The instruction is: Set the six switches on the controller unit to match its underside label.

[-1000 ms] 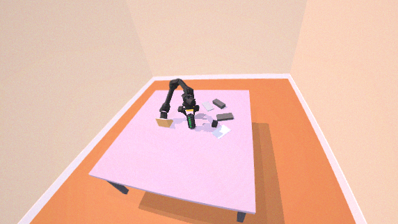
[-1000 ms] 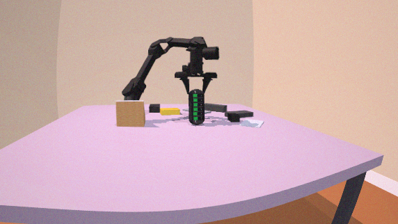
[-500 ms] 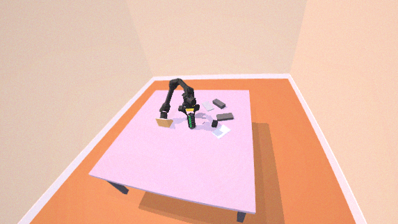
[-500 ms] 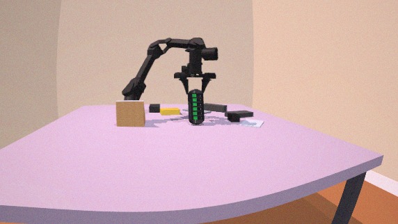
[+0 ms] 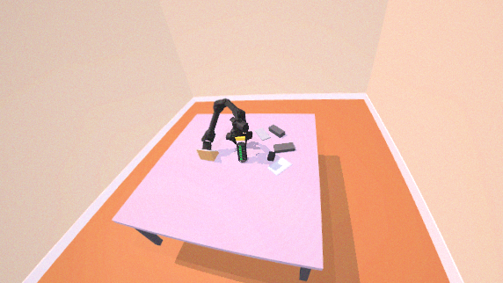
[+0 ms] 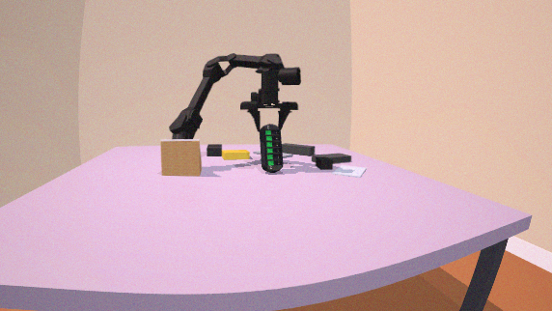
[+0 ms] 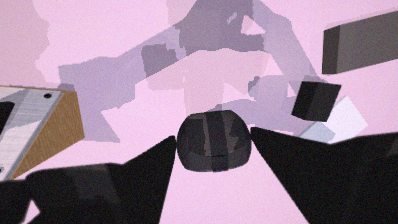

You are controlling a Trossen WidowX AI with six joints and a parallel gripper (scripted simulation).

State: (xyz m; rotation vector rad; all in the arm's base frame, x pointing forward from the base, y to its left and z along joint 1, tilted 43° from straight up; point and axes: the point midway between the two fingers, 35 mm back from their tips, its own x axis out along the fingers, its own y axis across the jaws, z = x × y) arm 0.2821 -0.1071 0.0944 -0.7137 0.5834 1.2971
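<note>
The yellow block lies 60 mm behind my gripper tip, 240 mm to the left of it and 120 mm below it. Round my gripper tip: grey plate (120 mm ahead, 280 mm to the left, 130 mm below); small dark cube (210 mm ahead, 10 mm to the right, 110 mm below); white sheet (270 mm ahead, 100 mm to the right, 130 mm below).
</note>
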